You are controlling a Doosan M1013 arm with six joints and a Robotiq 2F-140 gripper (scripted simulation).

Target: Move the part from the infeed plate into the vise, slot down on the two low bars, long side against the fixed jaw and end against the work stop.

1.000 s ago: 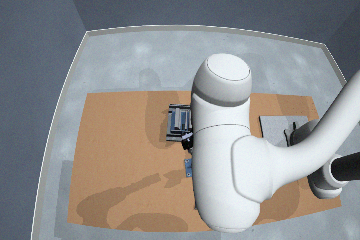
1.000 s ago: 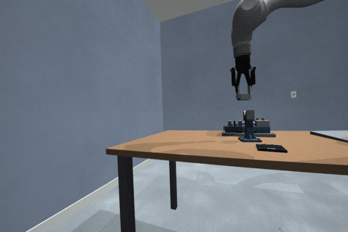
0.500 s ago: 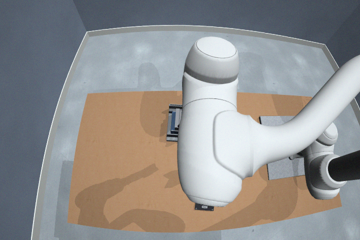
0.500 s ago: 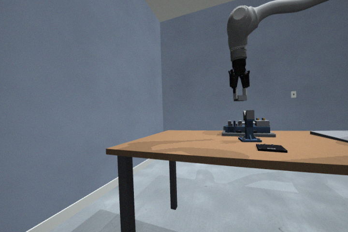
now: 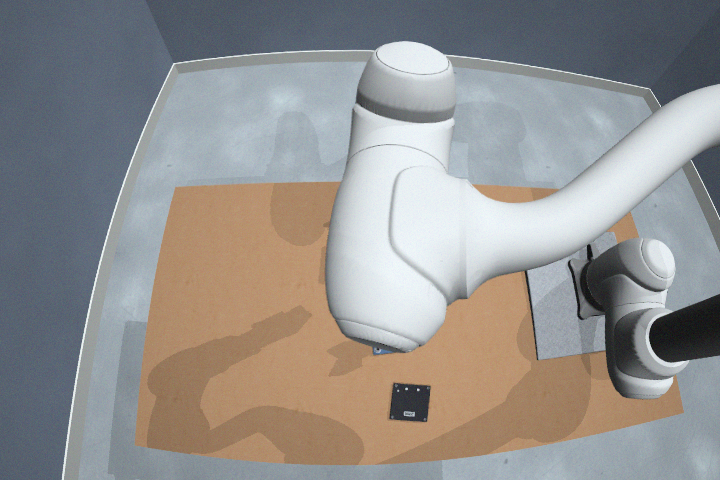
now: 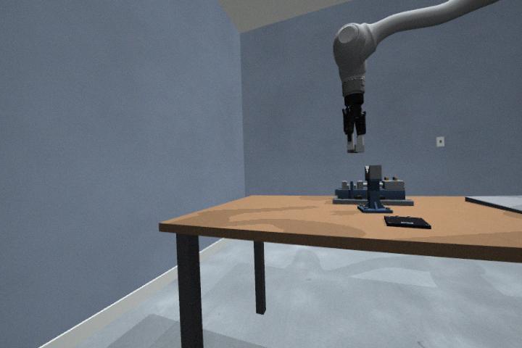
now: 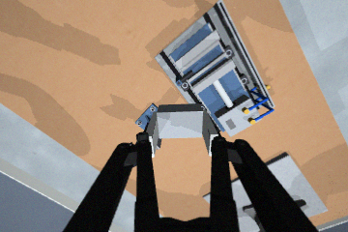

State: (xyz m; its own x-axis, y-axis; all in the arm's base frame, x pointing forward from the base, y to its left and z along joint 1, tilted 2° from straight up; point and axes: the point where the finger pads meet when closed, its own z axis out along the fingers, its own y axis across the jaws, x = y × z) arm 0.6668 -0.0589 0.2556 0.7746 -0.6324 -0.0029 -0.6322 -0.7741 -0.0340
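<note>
The fixed jaw is 19 cm below my hand, 9 cm to the right of it and 4 cm ahead of it. From my hand the other things lie so: cylinder rod 18 cm below, 8 cm to the right, 7 cm behind; then part 3 cm below; then work stop 17 cm below, 4 cm to the right, 2 cm ahead.
</note>
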